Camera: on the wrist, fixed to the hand. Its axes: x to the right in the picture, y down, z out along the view.
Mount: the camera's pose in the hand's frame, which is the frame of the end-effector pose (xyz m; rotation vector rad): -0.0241 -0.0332 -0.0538 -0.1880 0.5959 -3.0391
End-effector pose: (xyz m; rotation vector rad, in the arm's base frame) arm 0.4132 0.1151 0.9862 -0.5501 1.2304 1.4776
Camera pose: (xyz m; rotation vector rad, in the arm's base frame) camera 0.4363 0.0526 0.9744 -1.6007 -0.3630 -1.2788
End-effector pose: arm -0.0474 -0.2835 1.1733 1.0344 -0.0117 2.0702
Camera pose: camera -0.0530 -0.2587 1.1106 -0.3581 0.9068 -0.6339
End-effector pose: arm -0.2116 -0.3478 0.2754 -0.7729 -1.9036 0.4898
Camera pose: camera -0.1656 -0.3882 0.3041 1.8063 -0.6378 -1.5286
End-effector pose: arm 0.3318 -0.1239 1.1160 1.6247 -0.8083 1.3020
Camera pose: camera 0.3339 -0.0621 1.0885 0.4685 1.5759 -0.7199
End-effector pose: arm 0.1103 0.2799 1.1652 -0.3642 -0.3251 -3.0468
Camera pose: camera 0.1188 0.3015 1.1017 -0.5866 0.1065 0.1537
